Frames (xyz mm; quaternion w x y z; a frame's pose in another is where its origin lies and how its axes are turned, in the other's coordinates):
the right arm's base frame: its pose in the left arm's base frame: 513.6 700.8 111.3 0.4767 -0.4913 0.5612 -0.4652
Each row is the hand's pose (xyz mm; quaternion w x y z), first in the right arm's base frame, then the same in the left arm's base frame.
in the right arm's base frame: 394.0 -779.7 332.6 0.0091 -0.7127 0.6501 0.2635
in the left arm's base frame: 903.0 225.1 815.5 0.5880 -0.1061 -0.7760 -0.2019
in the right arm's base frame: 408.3 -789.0 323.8 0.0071 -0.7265 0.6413 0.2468
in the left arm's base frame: 894.4 210.6 824.6 0.5986 -0.0870 -0.7689 -0.2070
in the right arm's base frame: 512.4 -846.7 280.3 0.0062 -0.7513 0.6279 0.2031
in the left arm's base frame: 850.9 104.4 878.5 0.6241 -0.0449 -0.7521 -0.2071
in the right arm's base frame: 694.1 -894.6 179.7 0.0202 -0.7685 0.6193 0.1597
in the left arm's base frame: 744.9 -75.0 923.1 0.6412 -0.0015 -0.7425 -0.1938
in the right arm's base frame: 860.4 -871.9 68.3 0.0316 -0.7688 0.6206 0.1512
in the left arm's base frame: 621.5 -232.5 900.2 0.6406 0.0085 -0.7455 -0.1839
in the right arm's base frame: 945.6 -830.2 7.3 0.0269 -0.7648 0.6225 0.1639
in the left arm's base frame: 551.1 -310.5 859.1 0.6360 -0.0038 -0.7482 -0.1890
